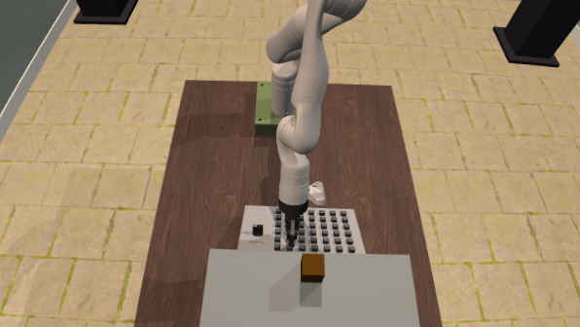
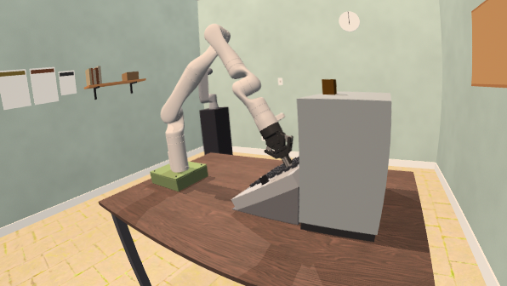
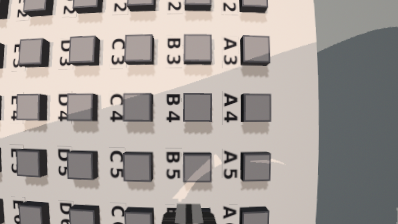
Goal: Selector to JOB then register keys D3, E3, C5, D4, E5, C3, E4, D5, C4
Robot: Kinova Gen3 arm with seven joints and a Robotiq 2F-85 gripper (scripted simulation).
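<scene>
The C5 key lies 30 mm to the left of my hand, 30 mm below it and 20 mm behind it. Also, from my hand: C4 key (60 mm to the left, 30 mm below, 20 mm behind); key D7 (50 mm below, 40 mm to the right, 40 mm behind); D5 key (50 mm below, 50 mm behind, 30 mm to the left).
</scene>
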